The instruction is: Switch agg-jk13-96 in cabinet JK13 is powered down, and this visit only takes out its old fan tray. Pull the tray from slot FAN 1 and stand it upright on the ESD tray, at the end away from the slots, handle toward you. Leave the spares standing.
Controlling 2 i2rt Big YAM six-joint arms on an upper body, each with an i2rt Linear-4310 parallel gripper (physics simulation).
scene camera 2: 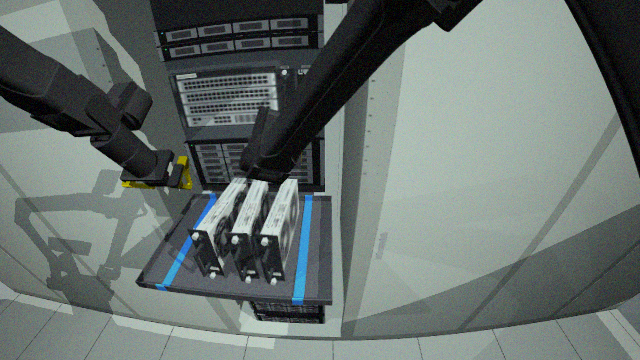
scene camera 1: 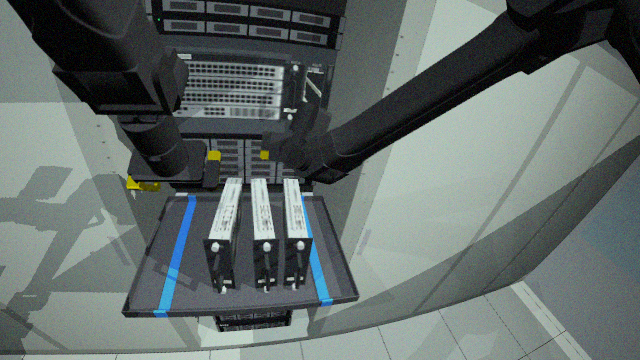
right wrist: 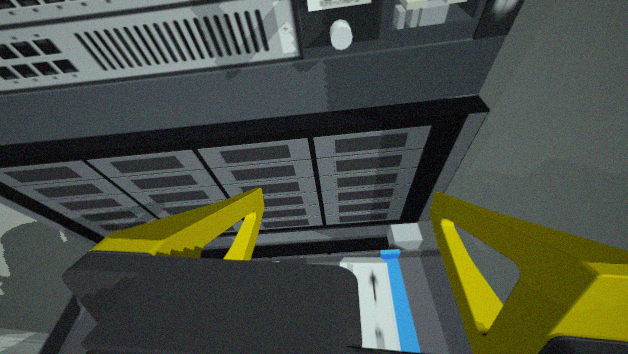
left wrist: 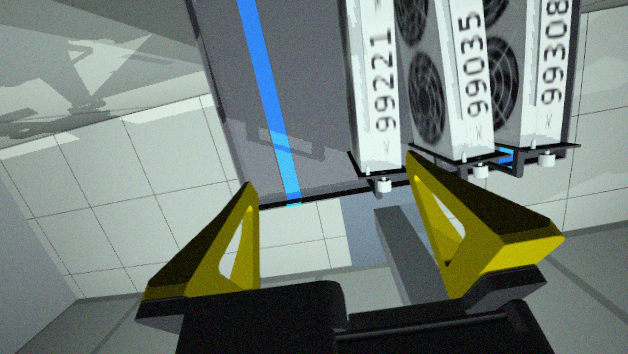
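Observation:
The old fan tray [scene camera 1: 294, 92] sits in the dark slot column beside the port cards; its lower white knob [right wrist: 341, 35] shows in the right wrist view. My right gripper [right wrist: 344, 199] is open and empty, below the switch and in front of the drive array. My left gripper [left wrist: 327, 173] is open and empty, high at the left side of the ESD tray [scene camera 1: 140, 300] [scene camera 2: 152, 281] [left wrist: 315, 90]. Three spares stand upright on the tray, knobs toward the front: 99221 [scene camera 1: 226, 215] [left wrist: 384, 100], 99035 [scene camera 1: 263, 215] [left wrist: 470, 75] and 99308 [scene camera 1: 297, 215] [left wrist: 552, 65].
The empty neighbouring slot [scene camera 1: 313, 86] lies right of the old fan tray. The drive array [scene camera 1: 228, 157] [right wrist: 369, 165] is under the switch, above the tray's rear edge. Blue tape strips [scene camera 1: 175, 260] [scene camera 2: 302, 250] cross the ESD tray near both sides. Cabinet walls flank the rack.

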